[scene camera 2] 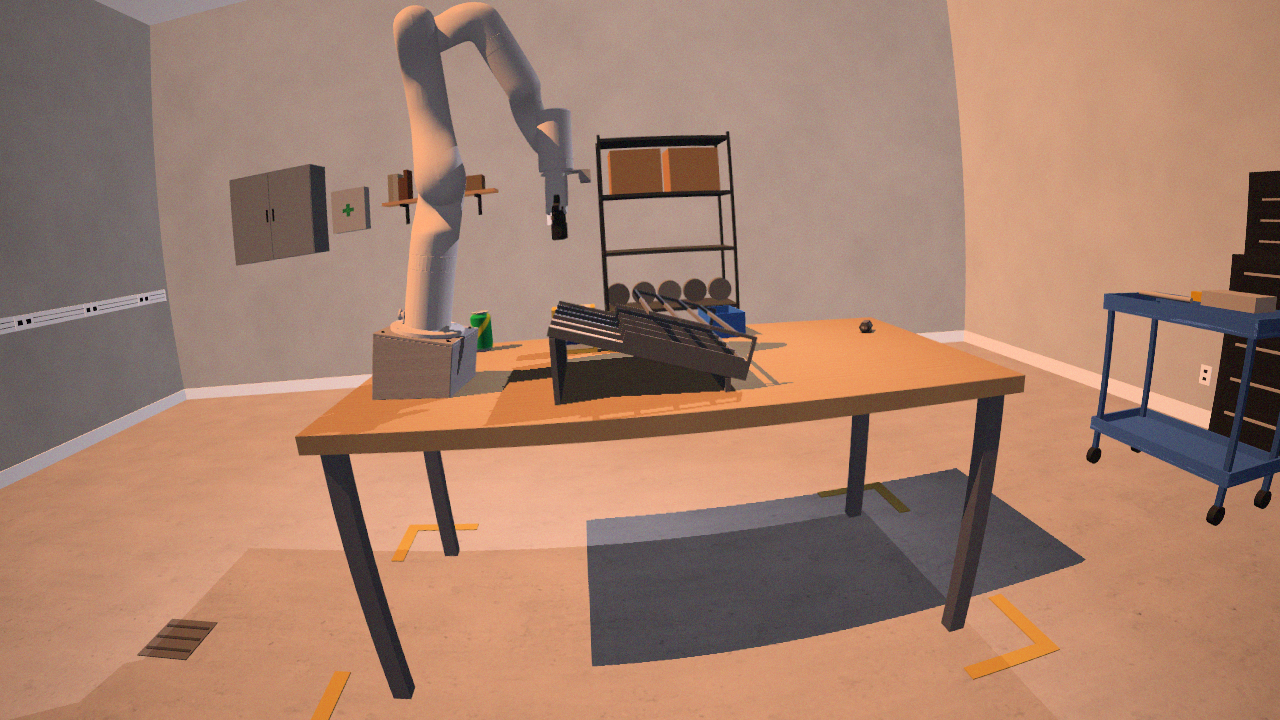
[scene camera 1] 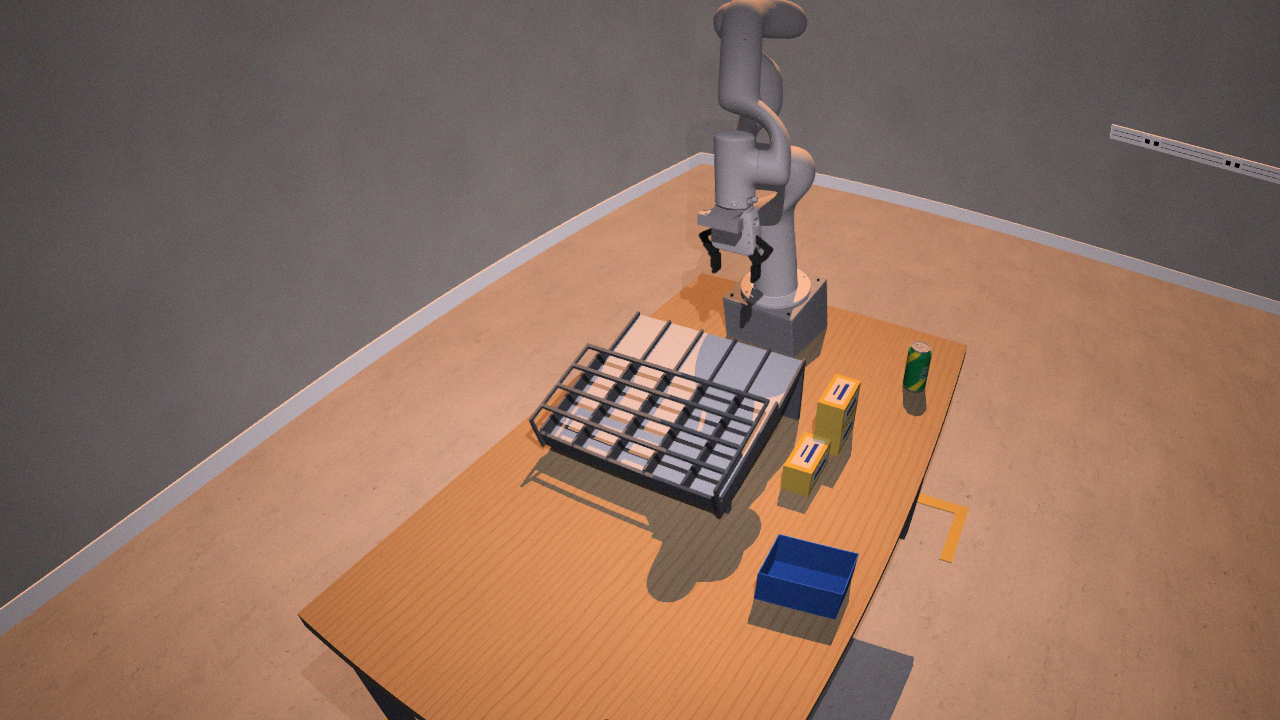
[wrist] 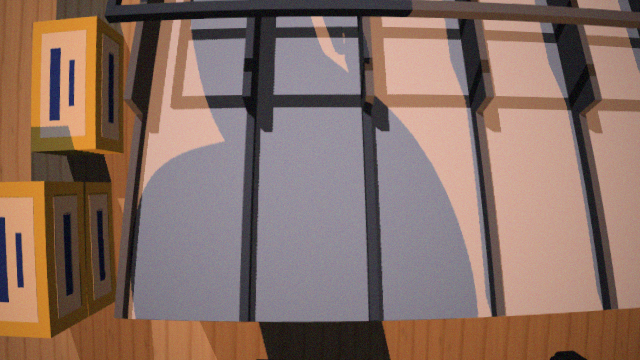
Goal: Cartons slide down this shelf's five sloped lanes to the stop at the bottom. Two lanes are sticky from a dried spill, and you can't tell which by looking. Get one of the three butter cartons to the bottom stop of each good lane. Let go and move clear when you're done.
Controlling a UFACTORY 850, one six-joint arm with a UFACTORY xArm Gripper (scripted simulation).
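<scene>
I can see my gripper (scene camera 1: 735,276), and scene camera 2 gives me another sight of that same gripper (scene camera 2: 560,239). There is a yellow butter carton (scene camera 1: 801,471) here, and I see a yellow butter carton (wrist: 50,269).
</scene>
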